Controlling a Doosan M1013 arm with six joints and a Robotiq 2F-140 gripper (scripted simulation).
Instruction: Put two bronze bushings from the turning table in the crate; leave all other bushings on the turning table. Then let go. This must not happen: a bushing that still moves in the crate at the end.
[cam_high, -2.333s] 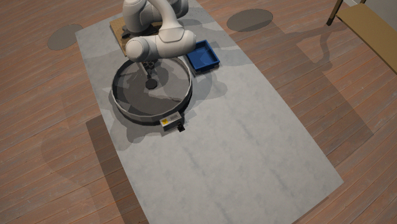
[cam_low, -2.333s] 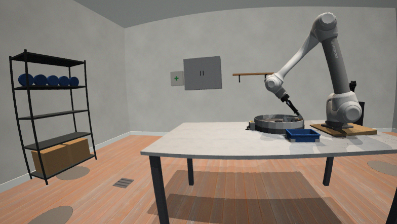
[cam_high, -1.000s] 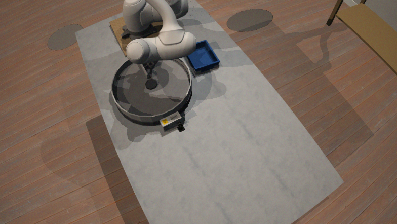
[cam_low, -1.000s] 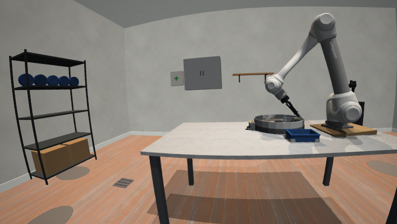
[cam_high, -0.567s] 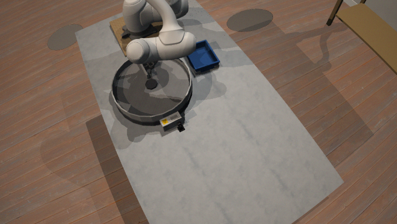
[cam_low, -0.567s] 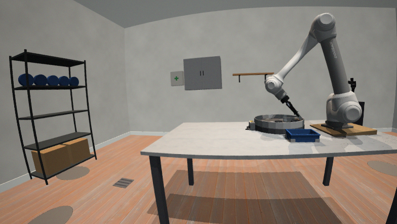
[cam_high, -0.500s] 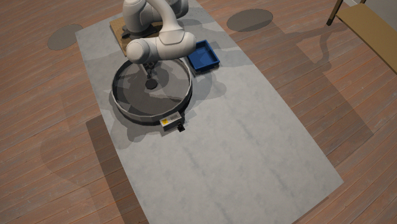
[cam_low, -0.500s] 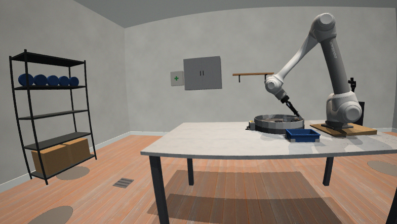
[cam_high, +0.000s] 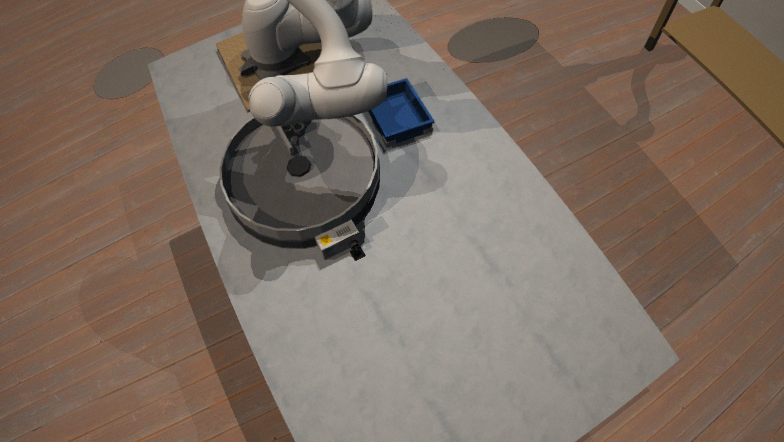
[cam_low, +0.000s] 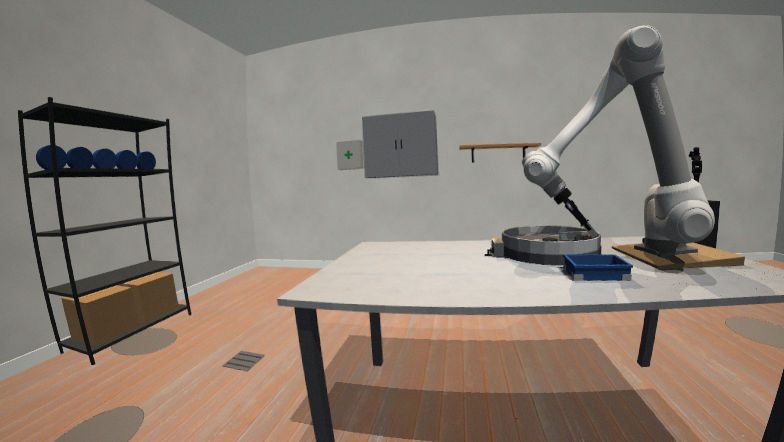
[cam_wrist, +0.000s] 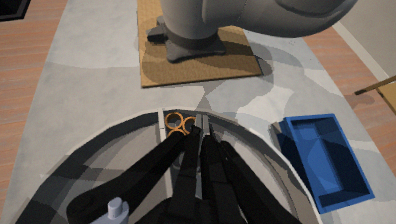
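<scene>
Right now my hand is 120 mm short of the blue crate, 270 mm to the right of it and 80 mm above it. Also, from my hand: round grey turning table (150 mm ahead, 70 mm to the right, 50 mm below).
</scene>
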